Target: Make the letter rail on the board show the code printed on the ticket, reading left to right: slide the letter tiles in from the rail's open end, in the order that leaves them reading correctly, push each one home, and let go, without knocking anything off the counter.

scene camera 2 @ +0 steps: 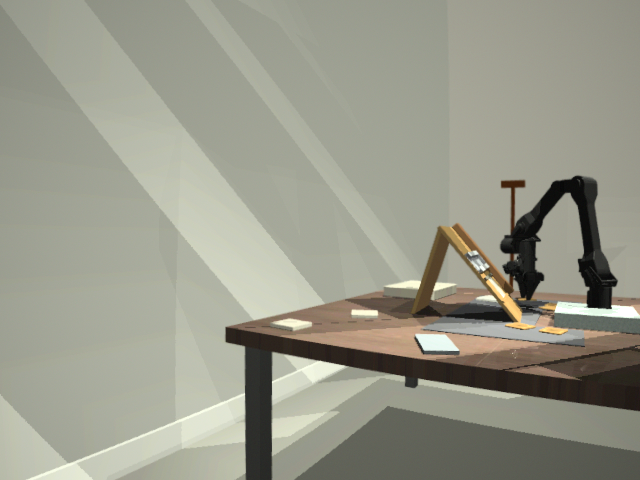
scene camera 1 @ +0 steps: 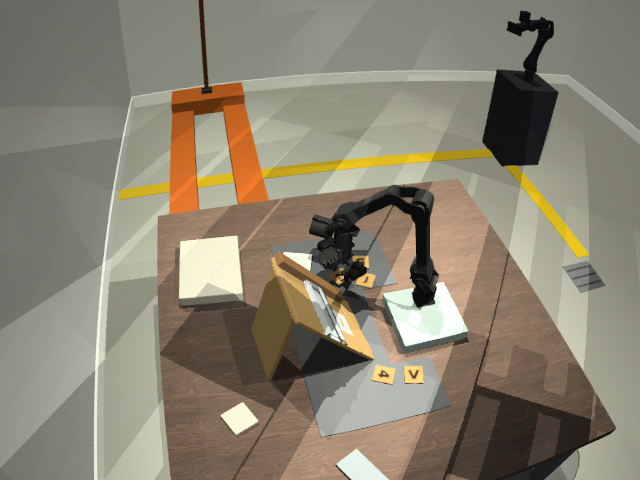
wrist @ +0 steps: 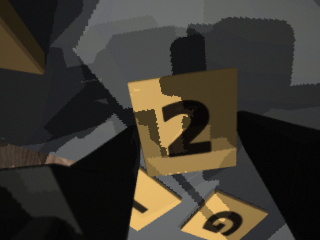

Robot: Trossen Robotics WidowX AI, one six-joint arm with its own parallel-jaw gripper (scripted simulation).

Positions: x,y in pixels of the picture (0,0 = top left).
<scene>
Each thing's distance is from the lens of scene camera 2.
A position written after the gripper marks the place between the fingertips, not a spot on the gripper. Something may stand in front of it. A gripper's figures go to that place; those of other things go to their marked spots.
gripper (scene camera 2: 525,299): 1.66 m
cream box (scene camera 2: 409,289): 1.74 m
</scene>
